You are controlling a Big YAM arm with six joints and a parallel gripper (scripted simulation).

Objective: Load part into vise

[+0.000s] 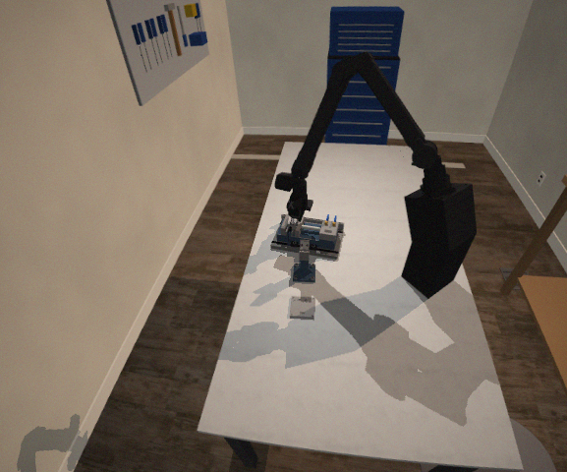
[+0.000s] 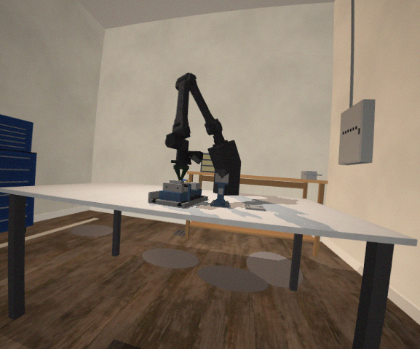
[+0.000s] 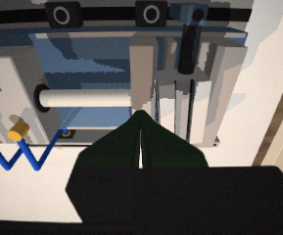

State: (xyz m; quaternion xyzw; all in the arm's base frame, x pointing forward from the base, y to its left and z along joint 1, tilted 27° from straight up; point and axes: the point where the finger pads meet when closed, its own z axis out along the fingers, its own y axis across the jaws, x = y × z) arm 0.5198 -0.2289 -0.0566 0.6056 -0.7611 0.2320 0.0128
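The part is 3 cm ahead of my hand, 1 cm to the right of it and 1 cm below it. Round my hand: moving jaw: 4 cm below; air cylinder rod: 5 cm behind, 2 cm to the left, 4 cm below; work stop rod: 5 cm ahead, 4 cm to the left, 3 cm below.
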